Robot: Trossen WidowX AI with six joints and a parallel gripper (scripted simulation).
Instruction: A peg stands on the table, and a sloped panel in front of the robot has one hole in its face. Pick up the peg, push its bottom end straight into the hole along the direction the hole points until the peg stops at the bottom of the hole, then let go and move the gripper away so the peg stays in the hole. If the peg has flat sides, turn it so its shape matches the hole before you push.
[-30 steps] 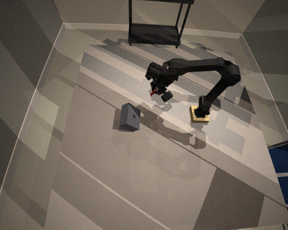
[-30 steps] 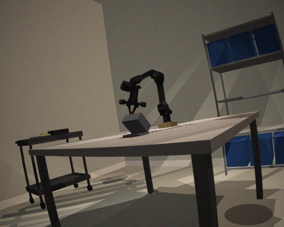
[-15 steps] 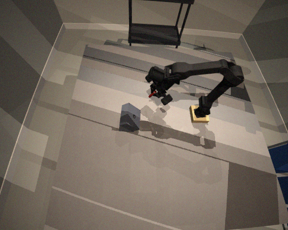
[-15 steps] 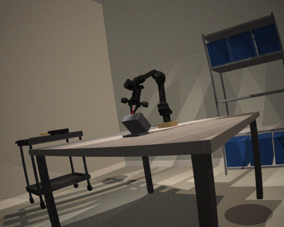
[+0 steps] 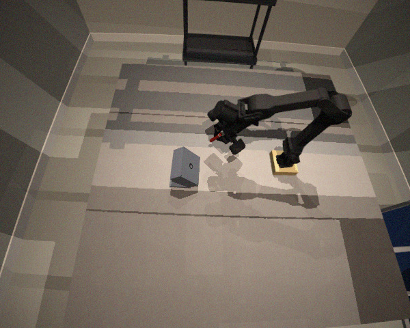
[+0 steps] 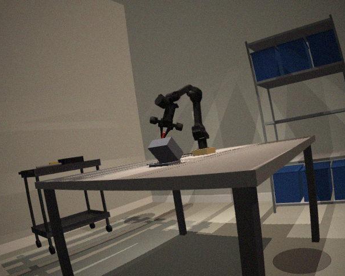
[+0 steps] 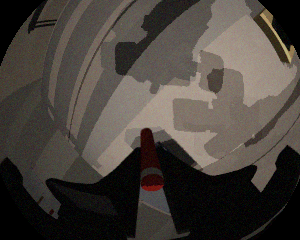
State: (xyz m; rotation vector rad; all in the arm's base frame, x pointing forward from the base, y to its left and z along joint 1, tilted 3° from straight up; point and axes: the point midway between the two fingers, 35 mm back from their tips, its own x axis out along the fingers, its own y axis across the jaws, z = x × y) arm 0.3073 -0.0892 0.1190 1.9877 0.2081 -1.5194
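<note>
Now: the grey-blue panel block 130 mm ahead of my gripper tip, 90 mm to the left of it and 70 mm below it. Also, from my gripper tip: red peg 10 mm behind, 10 mm above.
</note>
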